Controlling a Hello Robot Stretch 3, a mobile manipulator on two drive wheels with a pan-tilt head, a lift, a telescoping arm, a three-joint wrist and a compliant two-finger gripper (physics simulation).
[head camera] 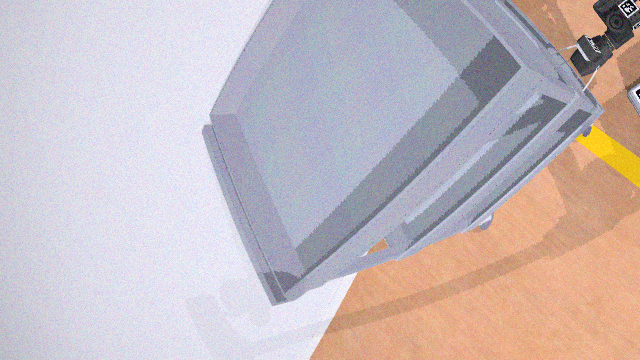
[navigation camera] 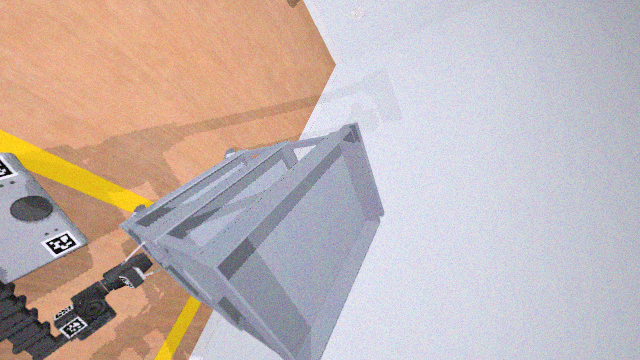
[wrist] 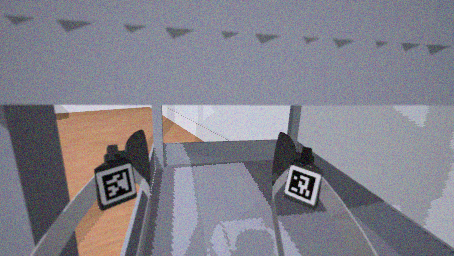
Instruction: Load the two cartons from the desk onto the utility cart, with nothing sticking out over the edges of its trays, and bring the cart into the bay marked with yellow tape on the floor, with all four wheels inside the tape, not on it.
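Frame: origin at the robot's base, x left, y back, z up, level; millimetres.
Where they show: robot's base at its link origin: (navigation camera: 31, 206).
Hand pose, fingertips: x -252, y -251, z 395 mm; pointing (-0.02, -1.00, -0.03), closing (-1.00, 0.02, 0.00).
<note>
Each offset is from my fingertips to the top centre of the thing. "spot": to the spot under its first point.
The grey utility cart {spot: dy -507, dx -52, dz +440 mm} (head camera: 254, 200) (navigation camera: 367, 185) (wrist: 225, 65) stands beside the white wall. No carton shows in the visible part of its top tray; neither carton shows in these views. My gripper (wrist: 212, 149) is open and empty, its fingers wide apart, between a tray wall above and a lower tray surface. In the head and navigation views its fingertips are hidden behind the cart's near end. Yellow tape {spot: dy +55, dx +204, dz -395 mm} (head camera: 612, 156) (navigation camera: 90, 177) runs up to a near wheel {dy +48, dx +79, dz -304 mm} (head camera: 586, 131) (navigation camera: 140, 208); whether that wheel touches the tape is unclear. Another wheel {spot: dy -469, dx +158, dz -328 mm} (head camera: 486, 221) (navigation camera: 230, 153) shows beyond the tape.
The white wall (head camera: 100, 150) (navigation camera: 500, 175) runs close along the cart's far side. My grey base (navigation camera: 50, 215) is near the cart's near end, over wooden floor. A cart post (wrist: 158, 130) rises beyond the left finger, and another post (wrist: 295, 120) beyond the right finger.
</note>
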